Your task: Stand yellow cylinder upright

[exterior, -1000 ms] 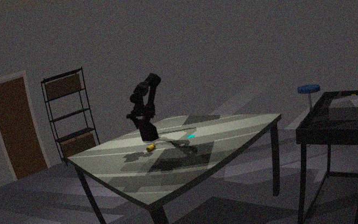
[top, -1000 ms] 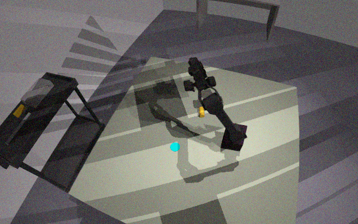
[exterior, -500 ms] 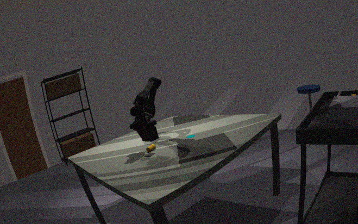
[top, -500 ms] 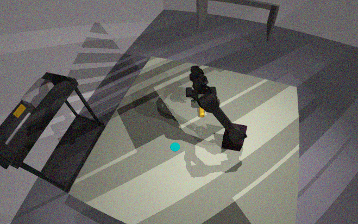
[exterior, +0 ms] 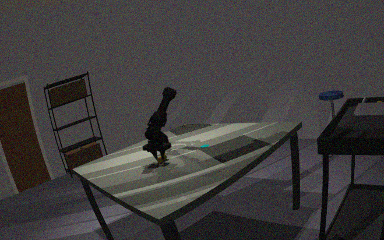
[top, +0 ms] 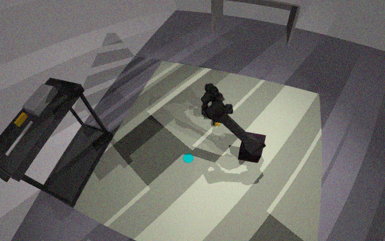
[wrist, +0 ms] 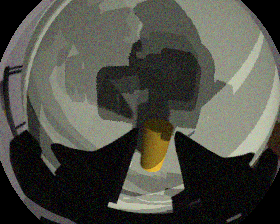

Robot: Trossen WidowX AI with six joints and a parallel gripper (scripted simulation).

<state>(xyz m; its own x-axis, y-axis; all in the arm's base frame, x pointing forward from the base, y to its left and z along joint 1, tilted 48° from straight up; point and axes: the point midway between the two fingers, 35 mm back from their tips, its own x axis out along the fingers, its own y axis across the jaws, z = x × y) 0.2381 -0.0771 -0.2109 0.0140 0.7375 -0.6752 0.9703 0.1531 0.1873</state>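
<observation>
The cyan circle is 30 cm to the left of my gripper tip, 11 cm ahead of it and 2 cm below it. Round my gripper tip: yellow tall cylinder 2 cm to the left, 1 cm behind.
</observation>
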